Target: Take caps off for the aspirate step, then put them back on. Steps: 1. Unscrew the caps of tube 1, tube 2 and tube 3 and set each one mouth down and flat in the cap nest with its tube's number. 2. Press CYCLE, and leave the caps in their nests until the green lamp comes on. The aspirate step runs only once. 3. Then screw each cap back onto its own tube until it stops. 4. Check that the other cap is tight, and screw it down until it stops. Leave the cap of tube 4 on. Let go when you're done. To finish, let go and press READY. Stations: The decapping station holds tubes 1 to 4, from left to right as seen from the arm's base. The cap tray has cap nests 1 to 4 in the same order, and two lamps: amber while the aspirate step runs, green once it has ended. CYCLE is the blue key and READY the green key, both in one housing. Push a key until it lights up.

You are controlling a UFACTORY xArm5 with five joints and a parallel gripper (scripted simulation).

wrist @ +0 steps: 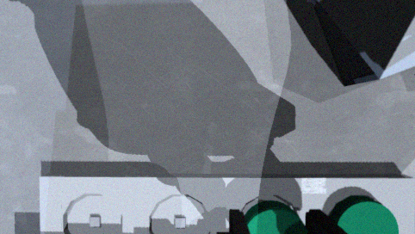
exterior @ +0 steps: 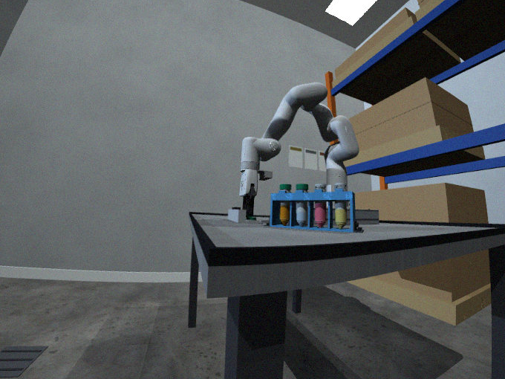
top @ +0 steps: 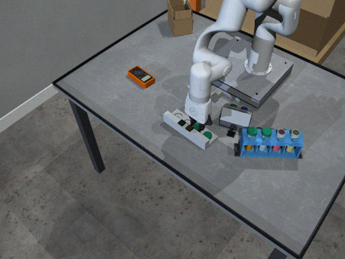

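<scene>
Now: hand 250 mm to the right of the threaded neck, 70 mm below it and 70 mm past it. The rest, counted from my hand: green key: 150 mm behind, 70 mm to the left, 20 mm above; then blue key: 170 mm behind, 110 mm to the left, 20 mm above; then key housing: 140 mm behind, 90 mm to the left, 10 mm above.
</scene>
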